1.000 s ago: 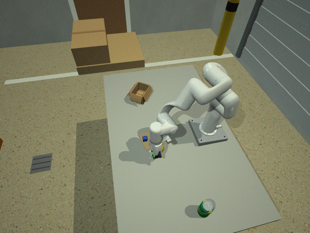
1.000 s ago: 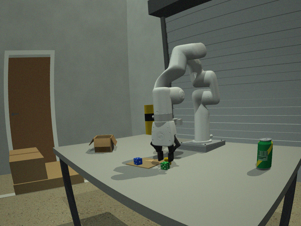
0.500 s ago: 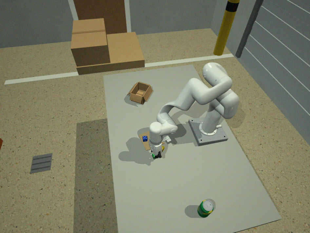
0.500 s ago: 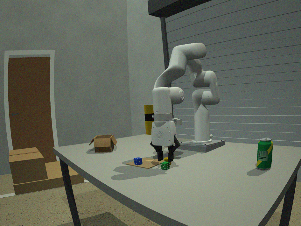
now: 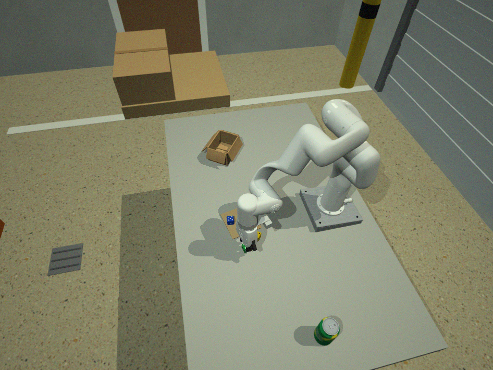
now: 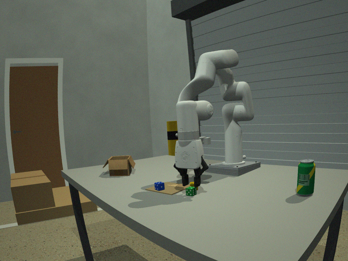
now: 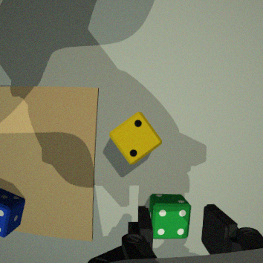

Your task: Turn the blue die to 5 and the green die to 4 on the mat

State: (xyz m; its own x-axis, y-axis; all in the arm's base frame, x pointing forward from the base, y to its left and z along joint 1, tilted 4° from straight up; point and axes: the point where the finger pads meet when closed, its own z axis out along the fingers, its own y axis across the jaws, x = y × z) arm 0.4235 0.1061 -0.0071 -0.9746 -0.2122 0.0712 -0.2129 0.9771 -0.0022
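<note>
The green die is 40 mm below my hand. Round my hand: yellow die (60 mm behind, 40 mm to the right, 40 mm below); cardboard mat (140 mm to the right, 50 mm below, 10 mm behind); blue die (140 mm to the right, 40 mm below, 40 mm ahead).
</note>
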